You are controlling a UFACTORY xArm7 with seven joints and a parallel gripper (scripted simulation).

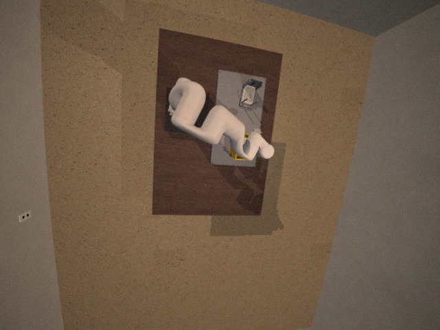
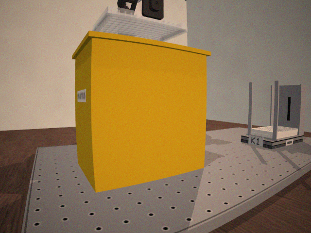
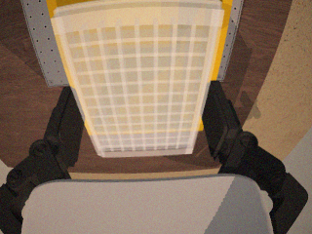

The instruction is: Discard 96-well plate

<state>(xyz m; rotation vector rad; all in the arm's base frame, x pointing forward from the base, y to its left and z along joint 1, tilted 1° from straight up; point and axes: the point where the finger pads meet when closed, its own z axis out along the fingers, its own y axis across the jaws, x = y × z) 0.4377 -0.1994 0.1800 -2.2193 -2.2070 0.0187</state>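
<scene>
The yellow plastics bin W1 is 140 mm below my hand. The rest, counted from my hand: 96-well plate (10 mm below); black slot (50 mm ahead, 450 mm to the left, 140 mm below).
</scene>
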